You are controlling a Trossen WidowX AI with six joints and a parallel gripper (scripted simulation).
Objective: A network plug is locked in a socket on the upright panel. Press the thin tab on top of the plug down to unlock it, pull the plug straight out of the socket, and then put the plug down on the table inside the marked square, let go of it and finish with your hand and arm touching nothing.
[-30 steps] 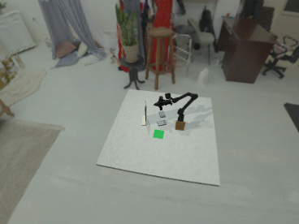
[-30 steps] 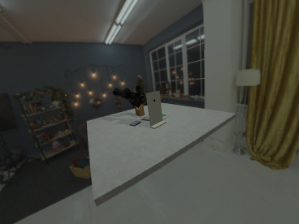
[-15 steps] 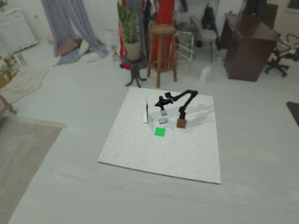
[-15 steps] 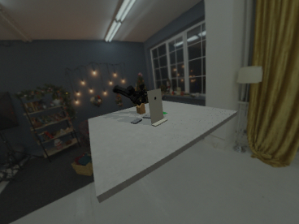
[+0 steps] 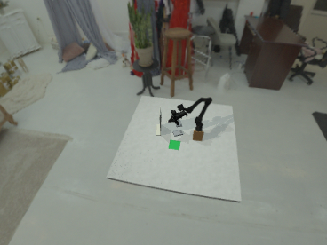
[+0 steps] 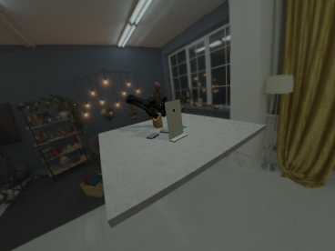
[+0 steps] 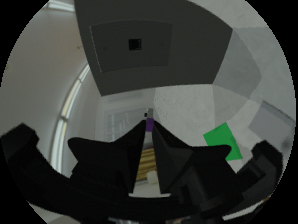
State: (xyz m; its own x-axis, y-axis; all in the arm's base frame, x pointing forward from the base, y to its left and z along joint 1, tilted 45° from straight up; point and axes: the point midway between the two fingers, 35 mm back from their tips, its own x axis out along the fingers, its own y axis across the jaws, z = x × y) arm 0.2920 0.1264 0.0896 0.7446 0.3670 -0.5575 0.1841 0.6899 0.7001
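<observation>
My gripper tip is now 240 mm above the green marked square, 110 mm to the right of it and 100 mm past it. From my gripper tip the other things lie so: plug (10 mm ahead); then panel (120 mm ahead, 90 mm below, 50 mm to the right).
</observation>
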